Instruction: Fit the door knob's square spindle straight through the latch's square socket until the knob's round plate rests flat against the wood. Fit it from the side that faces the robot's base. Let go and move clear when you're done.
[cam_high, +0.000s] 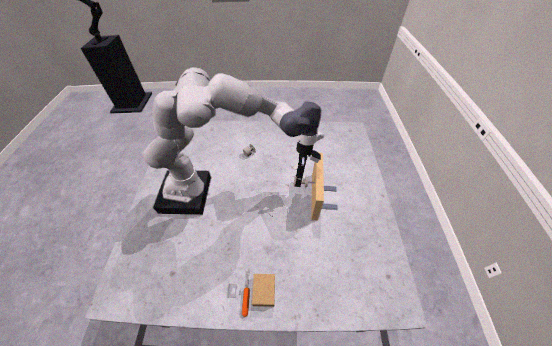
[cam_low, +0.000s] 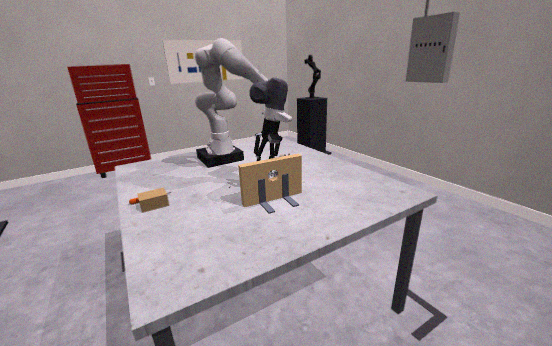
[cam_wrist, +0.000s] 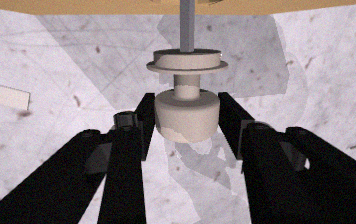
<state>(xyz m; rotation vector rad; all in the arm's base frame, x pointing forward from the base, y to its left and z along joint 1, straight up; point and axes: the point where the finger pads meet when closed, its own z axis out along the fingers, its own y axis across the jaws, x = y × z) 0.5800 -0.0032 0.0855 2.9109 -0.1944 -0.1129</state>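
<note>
Right now my hand is 10 cm short of the latch socket, 2 cm to the left of it and 2 cm above it. Round my hand: wooden block (51 cm to the right, 17 cm behind, 12 cm below); upright wooden panel (10 cm ahead, 4 cm below, 2 cm to the right); pale chip (21 cm to the left, 15 cm below, 2 cm ahead).
</note>
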